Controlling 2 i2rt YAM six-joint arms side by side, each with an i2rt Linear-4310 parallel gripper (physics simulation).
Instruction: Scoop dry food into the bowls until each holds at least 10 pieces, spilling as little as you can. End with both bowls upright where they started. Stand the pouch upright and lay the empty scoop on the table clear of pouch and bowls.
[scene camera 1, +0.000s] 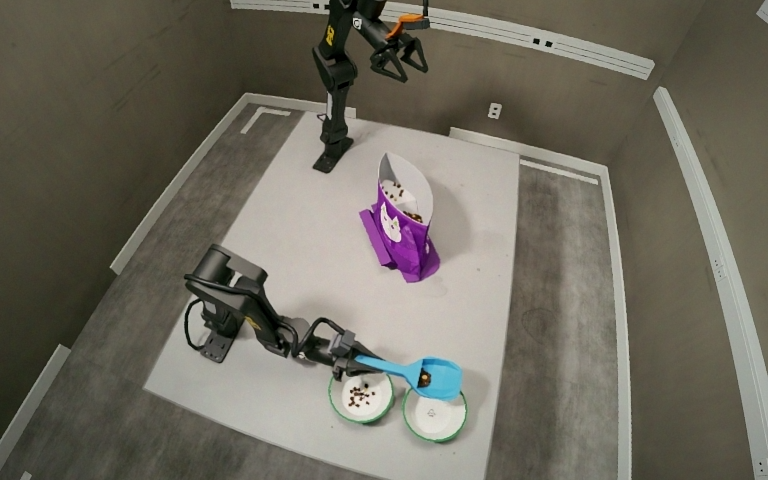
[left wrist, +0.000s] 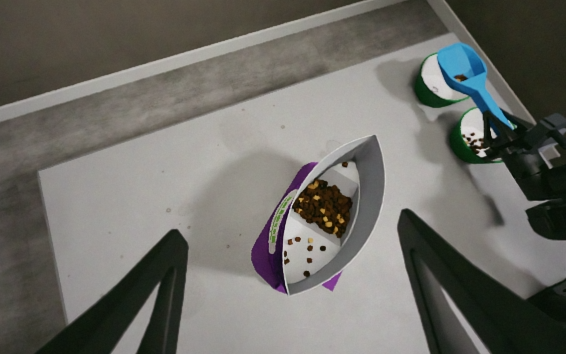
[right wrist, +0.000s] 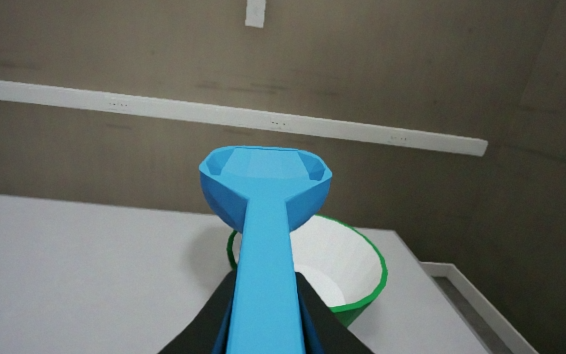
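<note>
My right gripper (scene camera 1: 370, 365) (right wrist: 264, 284) is shut on the handle of the blue scoop (scene camera 1: 447, 378) (left wrist: 460, 60) (right wrist: 267, 220). The scoop's bowl, with some food pieces at its handle end, is over the far edge of the right-hand green-rimmed bowl (scene camera 1: 433, 421) (left wrist: 436, 87) (right wrist: 345, 270), which shows no food. The left-hand bowl (scene camera 1: 360, 404) (left wrist: 462, 140) holds many brown pieces and stands upright, partly under the gripper. The purple pouch (scene camera 1: 407, 249) (left wrist: 272, 250) stands upright and open with food inside. My left gripper (scene camera 1: 408, 65) (left wrist: 286, 227) is open and empty, high above and behind the pouch.
The white table (scene camera 1: 305, 254) (left wrist: 125, 200) (right wrist: 100, 260) carries both arm bases at its left side. The bowls stand close together near its front right corner. The pouch stands farther back. The right arm reaches low across the table's front part.
</note>
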